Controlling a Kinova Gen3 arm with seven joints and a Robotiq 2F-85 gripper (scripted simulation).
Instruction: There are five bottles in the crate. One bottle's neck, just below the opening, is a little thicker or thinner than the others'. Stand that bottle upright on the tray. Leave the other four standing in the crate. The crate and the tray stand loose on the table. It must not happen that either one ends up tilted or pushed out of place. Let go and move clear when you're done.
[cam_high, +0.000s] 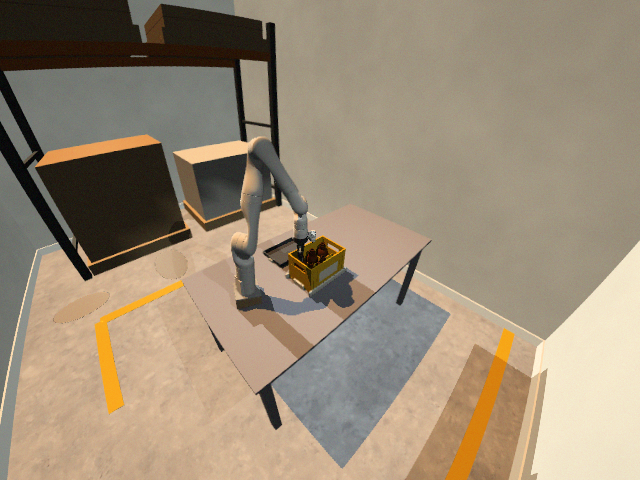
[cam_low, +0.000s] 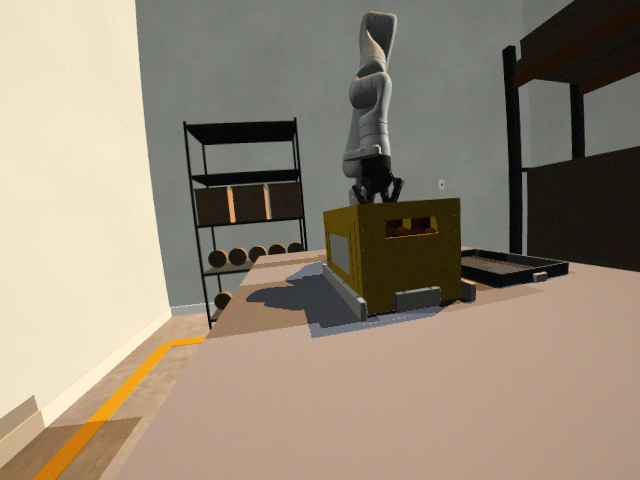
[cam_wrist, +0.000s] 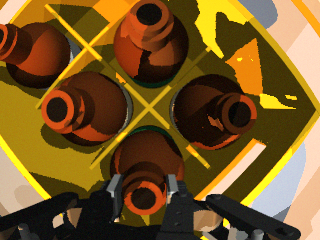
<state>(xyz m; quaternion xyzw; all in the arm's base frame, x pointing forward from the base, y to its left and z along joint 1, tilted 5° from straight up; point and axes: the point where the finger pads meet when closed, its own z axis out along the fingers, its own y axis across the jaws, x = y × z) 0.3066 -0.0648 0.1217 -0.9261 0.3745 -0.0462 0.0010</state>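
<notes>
My gripper is now 80 mm to the left of the brown bottle and 70 mm above it. The rest, counted from my hand: dark tray (250 mm to the left, 140 mm below, 80 mm ahead); then yellow crate (90 mm ahead, 70 mm below, 40 mm to the right).
</notes>
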